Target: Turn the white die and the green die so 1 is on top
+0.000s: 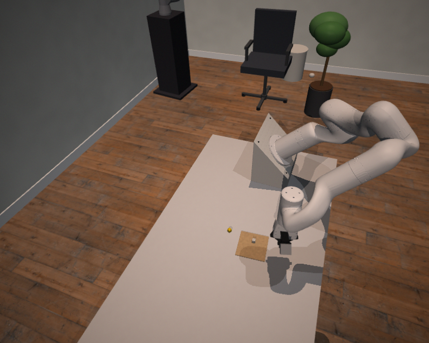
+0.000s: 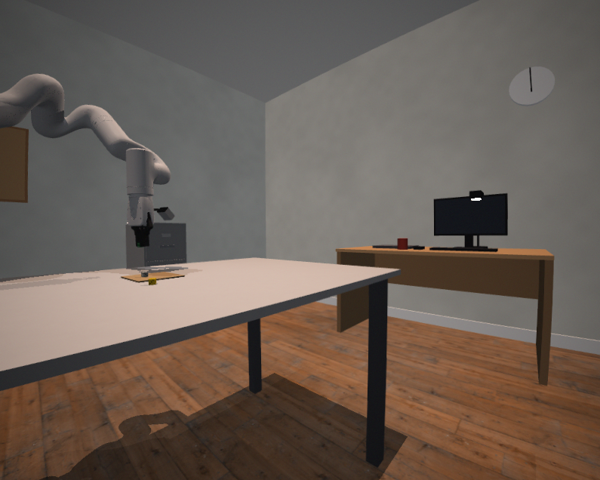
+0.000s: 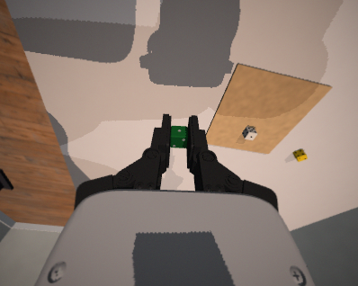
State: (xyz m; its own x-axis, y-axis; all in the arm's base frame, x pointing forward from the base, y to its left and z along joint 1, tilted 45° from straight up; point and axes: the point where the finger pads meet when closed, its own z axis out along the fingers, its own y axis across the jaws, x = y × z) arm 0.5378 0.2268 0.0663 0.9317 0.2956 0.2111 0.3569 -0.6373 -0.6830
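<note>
The green die lies 1 cm behind my hand and 1 cm below it. Also, from my hand: mat (14 cm to the right, 11 cm below); white die (2 cm behind, 14 cm to the right, 10 cm below); yellow die (2 cm behind, 27 cm to the right, 11 cm below).
</note>
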